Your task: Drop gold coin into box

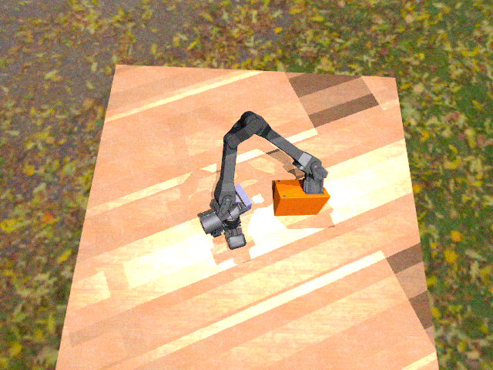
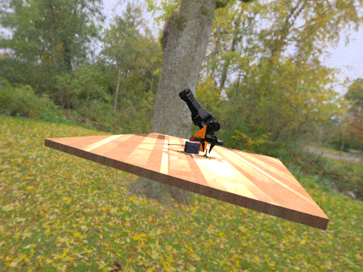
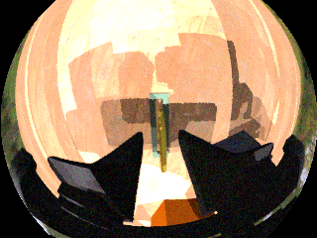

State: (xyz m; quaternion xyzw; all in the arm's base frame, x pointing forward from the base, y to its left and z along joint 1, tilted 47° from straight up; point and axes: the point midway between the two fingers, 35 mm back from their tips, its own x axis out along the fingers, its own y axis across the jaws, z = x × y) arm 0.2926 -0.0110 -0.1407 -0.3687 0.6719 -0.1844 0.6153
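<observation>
My gripper tip is right at the gold coin.
</observation>
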